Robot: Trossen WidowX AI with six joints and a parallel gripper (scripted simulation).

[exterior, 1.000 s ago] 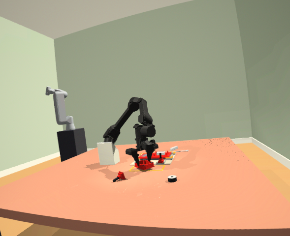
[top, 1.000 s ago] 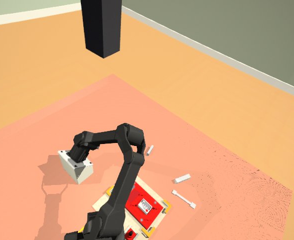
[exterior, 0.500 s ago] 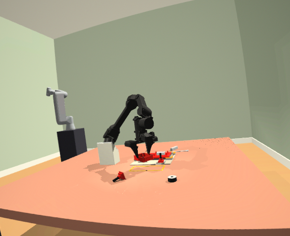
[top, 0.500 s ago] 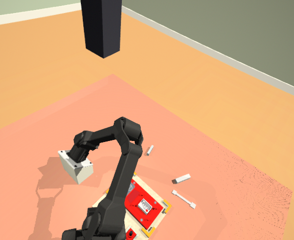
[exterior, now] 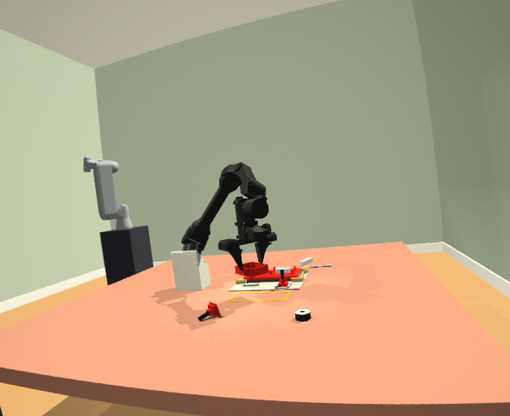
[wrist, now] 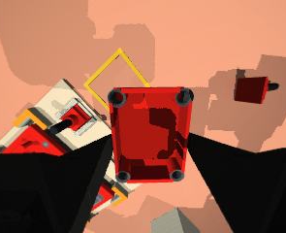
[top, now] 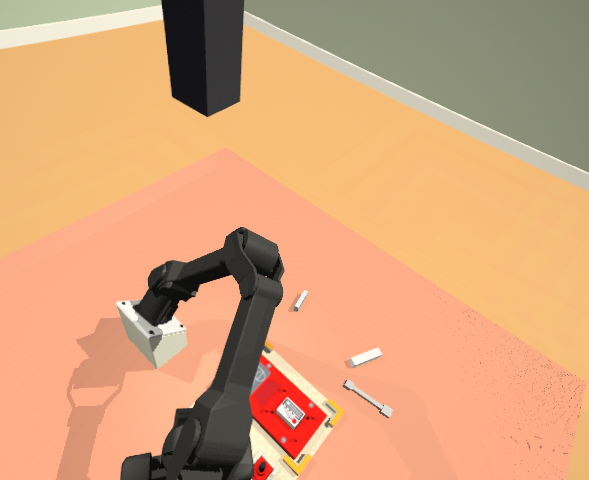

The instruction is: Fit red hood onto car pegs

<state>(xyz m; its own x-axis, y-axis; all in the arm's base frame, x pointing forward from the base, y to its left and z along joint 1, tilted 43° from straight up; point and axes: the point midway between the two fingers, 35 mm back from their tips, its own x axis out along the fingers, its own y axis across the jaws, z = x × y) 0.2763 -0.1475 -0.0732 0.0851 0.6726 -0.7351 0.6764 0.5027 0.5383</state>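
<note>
Now: gripper tip 10 mm above the red hood. The rest, counted from my gripper tip: cream jig (200 mm to the left, 80 mm below, 30 mm ahead); black wheel (190 mm to the right, 170 mm ahead, 90 mm below); grey engine block (210 mm to the left, 70 mm below, 70 mm ahead).
</note>
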